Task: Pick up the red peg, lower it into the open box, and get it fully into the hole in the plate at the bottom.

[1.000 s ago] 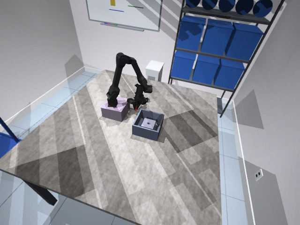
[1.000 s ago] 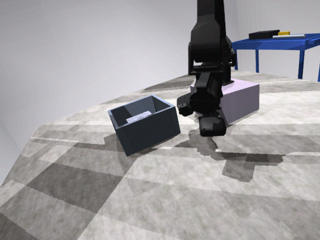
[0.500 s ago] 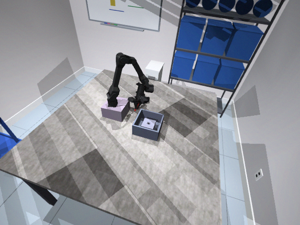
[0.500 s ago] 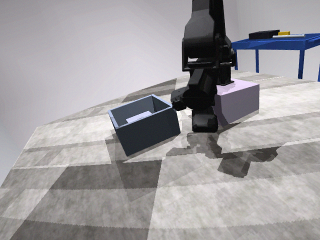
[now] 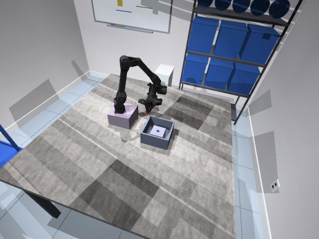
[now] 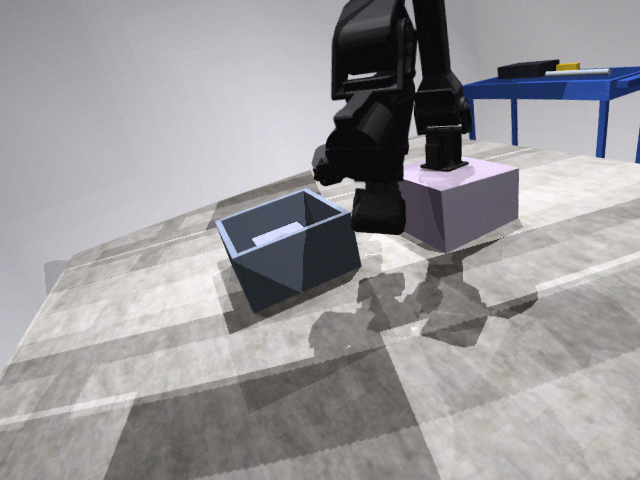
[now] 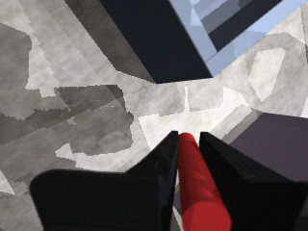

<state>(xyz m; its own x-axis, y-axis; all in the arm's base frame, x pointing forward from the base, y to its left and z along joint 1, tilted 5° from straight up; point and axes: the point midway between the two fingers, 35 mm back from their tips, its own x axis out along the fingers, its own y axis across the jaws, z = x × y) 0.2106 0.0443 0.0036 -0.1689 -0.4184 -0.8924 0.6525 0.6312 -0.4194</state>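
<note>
My gripper tip is 140 mm to the left of the pale plate, 90 mm short of it and 40 mm above it. Round my gripper tip: red peg: 20 mm above, 10 mm to the left; box: 140 mm to the right, 90 mm ahead, 60 mm below.
</note>
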